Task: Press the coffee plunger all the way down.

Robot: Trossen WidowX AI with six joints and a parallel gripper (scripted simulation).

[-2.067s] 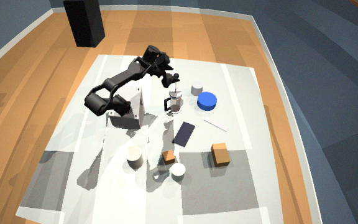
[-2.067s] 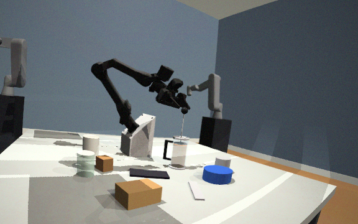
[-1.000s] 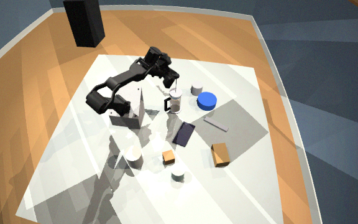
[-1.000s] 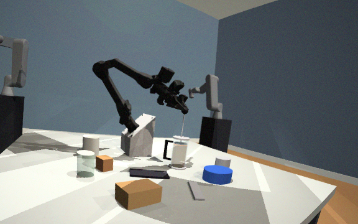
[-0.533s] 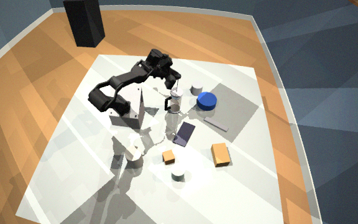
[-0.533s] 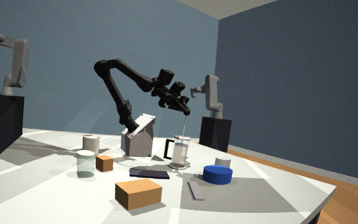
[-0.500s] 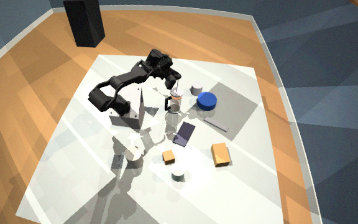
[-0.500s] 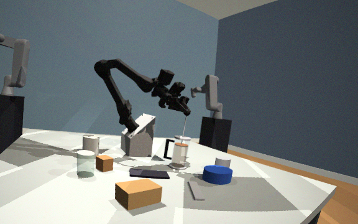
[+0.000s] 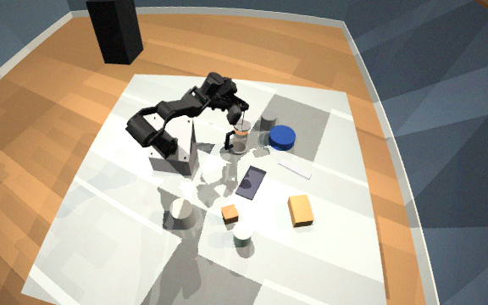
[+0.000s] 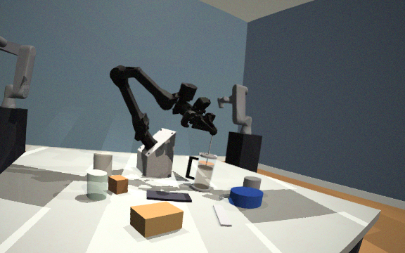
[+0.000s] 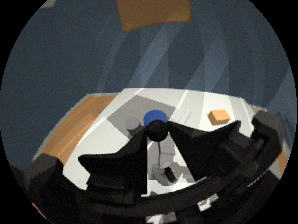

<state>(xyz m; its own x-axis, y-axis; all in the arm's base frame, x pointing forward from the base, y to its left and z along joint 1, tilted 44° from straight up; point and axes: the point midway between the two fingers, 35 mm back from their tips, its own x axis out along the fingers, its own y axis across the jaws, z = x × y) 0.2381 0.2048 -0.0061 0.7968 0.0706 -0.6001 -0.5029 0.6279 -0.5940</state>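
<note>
My gripper tip is now 3 cm past the coffee press, 2 cm to the left of it and 12 cm above it. Also, from my gripper tip: blue disc: 16 cm ahead, 7 cm to the left, 22 cm below; dark tablet: 6 cm ahead, 18 cm to the right, 24 cm below; grey strip: 23 cm ahead, 8 cm to the right, 24 cm below.
</note>
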